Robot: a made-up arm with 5 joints.
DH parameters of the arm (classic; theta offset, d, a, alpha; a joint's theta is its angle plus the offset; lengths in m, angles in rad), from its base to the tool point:
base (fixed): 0 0.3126 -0.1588 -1.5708
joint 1: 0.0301 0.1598 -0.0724 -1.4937
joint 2: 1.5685 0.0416 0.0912 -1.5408
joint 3: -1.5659 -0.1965 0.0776 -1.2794
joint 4: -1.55 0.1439 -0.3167 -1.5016
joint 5: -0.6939 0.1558 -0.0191 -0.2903
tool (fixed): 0.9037 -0.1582 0 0
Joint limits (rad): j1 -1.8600..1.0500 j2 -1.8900..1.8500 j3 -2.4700..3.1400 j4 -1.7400..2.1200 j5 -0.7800..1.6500
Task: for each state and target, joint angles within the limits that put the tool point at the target. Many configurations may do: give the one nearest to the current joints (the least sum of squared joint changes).
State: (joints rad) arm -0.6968 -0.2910 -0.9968 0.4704 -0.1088
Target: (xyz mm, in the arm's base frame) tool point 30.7 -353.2 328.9
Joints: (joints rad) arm -0.7876 0.4815 -0.6800 0.5937 -0.0997
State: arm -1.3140 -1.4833 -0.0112 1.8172 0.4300
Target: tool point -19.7 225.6 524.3
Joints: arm -0.7045 -1.8497 -0.5702 2.0575 0.5934
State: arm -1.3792 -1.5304 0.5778 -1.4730 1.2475
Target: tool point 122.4 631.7 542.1
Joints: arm -1.5796 -1.7960 0.2232 -0.8853 0.3847
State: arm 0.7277 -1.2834 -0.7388 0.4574 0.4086
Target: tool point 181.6 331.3 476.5
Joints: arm 0.0377 -1.3011 -0.1376 1.1019 0.3644
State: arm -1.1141 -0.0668 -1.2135 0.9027 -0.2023
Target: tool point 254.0 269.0 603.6
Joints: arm -1.1502 -0.5908 -1.3594 0.4068 -0.2142
